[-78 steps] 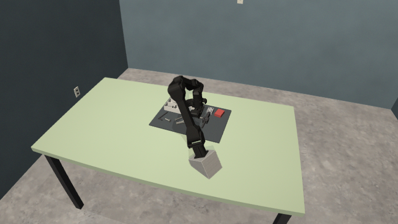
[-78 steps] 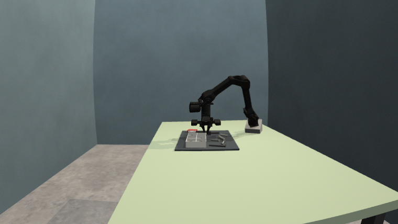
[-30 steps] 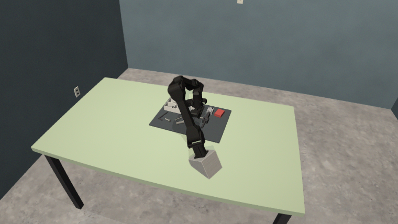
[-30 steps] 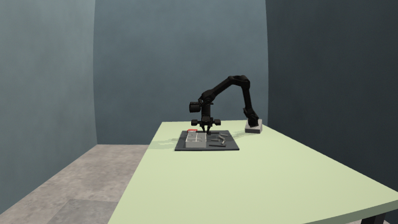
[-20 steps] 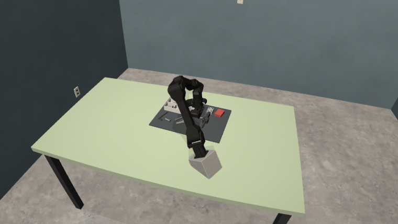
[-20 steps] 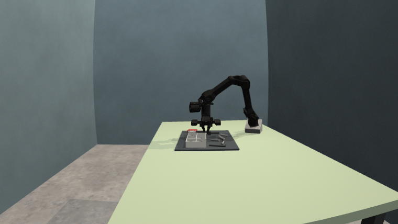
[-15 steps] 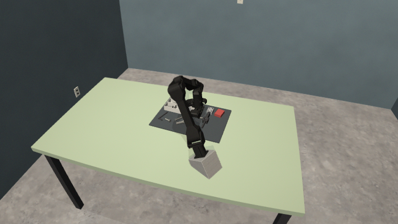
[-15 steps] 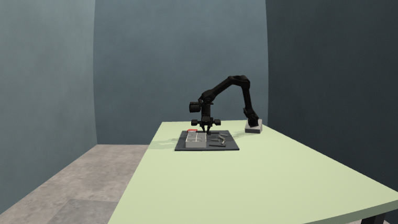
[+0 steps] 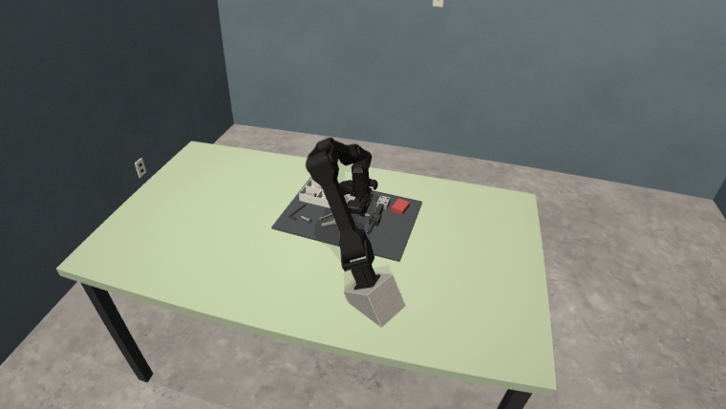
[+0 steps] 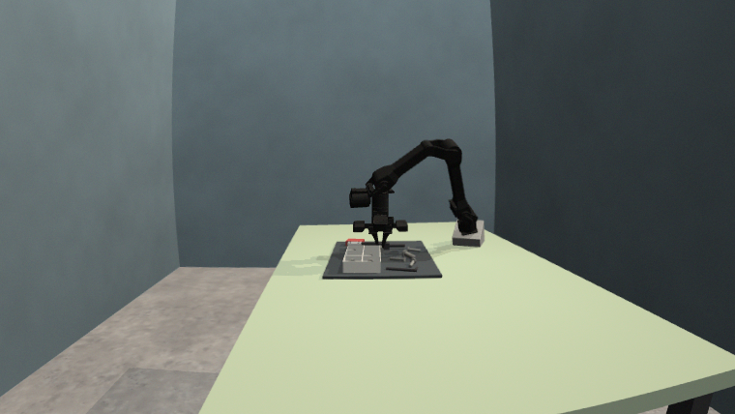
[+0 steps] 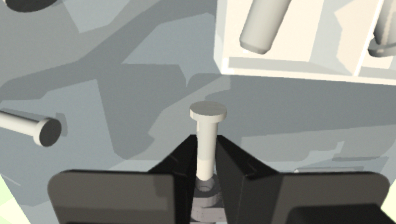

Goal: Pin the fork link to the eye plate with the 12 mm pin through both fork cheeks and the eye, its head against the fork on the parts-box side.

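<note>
My hand is 50 mm to the left of the eye plate, 30 mm above it and 20 mm short of it. From my hand the other things lie so: red block: 110 mm to the right, 100 mm ahead, 30 mm below; white parts box: 150 mm to the left, 50 mm ahead, 30 mm below; mat: 50 mm to the left, 50 mm below.
</note>
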